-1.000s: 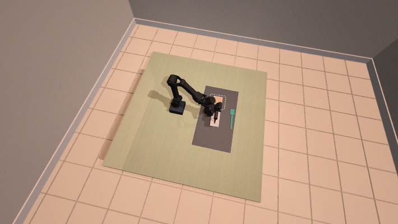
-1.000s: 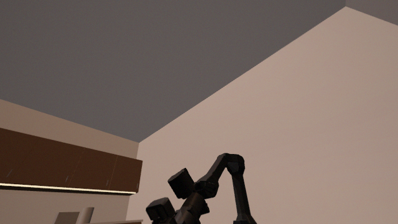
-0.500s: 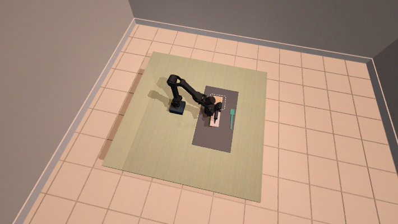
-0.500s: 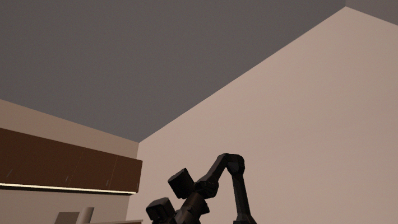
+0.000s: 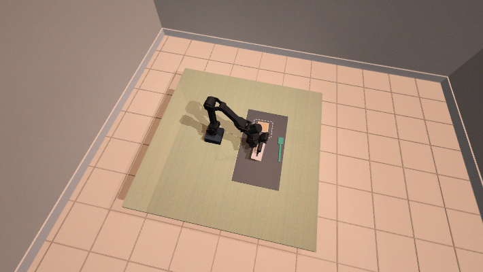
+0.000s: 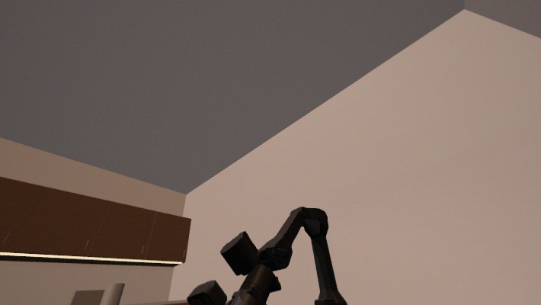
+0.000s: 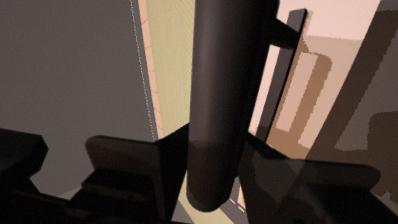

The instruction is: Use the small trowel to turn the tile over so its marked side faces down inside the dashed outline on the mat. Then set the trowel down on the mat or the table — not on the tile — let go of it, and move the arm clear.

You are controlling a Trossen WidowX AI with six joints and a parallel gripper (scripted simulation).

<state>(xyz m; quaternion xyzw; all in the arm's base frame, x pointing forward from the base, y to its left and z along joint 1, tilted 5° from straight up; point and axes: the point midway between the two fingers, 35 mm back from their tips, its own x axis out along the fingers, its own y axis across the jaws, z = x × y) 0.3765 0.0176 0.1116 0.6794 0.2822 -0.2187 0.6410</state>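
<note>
My gripper tip is now 13 cm above the dark mat, 3 cm to the right of it and 1 cm past it. The rest, counted from my gripper tip: tile (19 cm to the left, 11 cm below, 6 cm behind); teal flat tool (12 cm ahead, 11 cm below, 7 cm to the left).
</note>
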